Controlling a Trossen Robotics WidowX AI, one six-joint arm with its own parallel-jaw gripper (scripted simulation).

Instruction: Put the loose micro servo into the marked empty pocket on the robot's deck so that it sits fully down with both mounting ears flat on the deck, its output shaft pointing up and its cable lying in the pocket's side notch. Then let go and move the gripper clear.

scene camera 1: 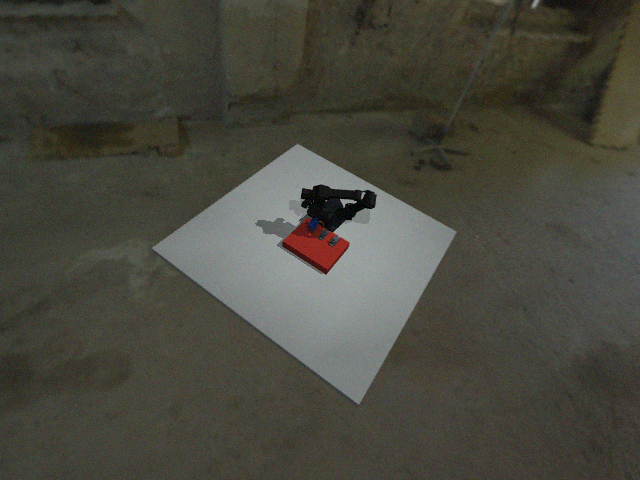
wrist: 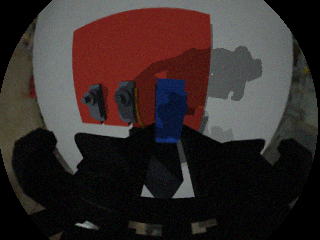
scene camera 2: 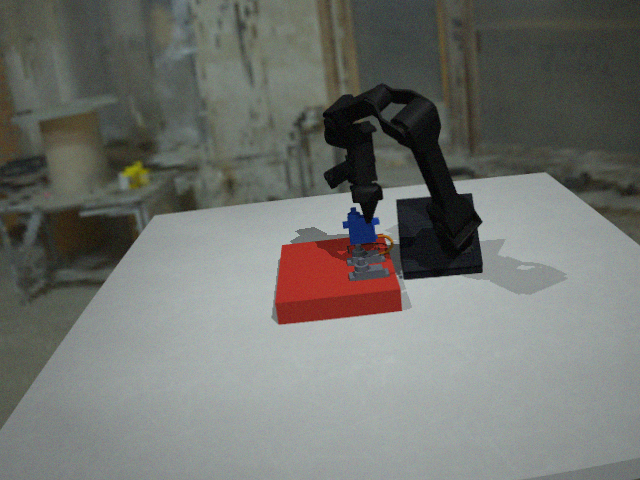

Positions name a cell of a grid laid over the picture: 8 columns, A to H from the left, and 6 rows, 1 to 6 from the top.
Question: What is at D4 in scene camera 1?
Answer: A deck.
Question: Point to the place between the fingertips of my gripper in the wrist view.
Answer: At E4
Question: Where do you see a deck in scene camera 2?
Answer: D4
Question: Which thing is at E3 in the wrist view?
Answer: A micro servo.
